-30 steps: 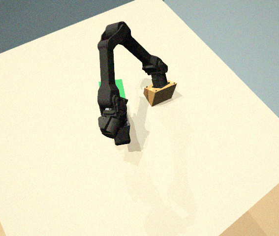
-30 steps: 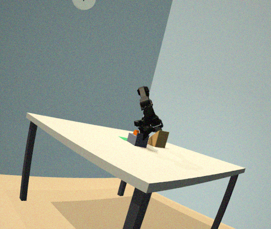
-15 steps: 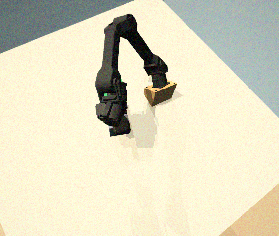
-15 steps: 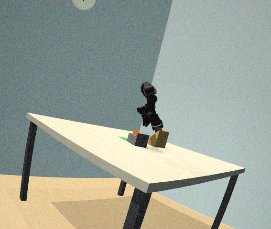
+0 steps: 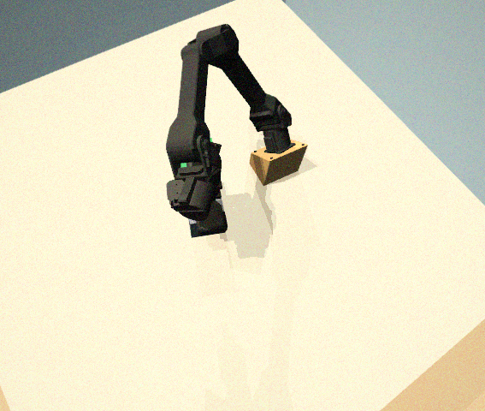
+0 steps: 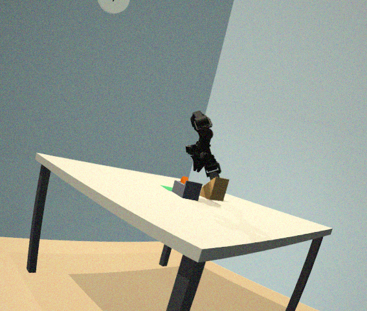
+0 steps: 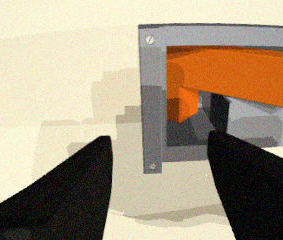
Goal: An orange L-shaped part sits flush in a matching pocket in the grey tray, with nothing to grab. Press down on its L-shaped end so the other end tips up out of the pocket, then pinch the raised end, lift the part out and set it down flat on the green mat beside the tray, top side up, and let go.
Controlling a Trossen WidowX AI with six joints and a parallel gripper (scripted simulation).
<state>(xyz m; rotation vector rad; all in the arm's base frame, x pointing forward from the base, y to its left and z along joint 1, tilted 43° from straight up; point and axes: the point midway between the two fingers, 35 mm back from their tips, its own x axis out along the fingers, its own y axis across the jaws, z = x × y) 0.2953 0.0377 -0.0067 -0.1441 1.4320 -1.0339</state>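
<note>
My gripper tip is 100 mm above the orange L-shaped part, 40 mm to the left of it and 30 mm past it. The rest, counted from my gripper tip: green mat: 190 mm to the right, 160 mm below, 120 mm behind.
</note>
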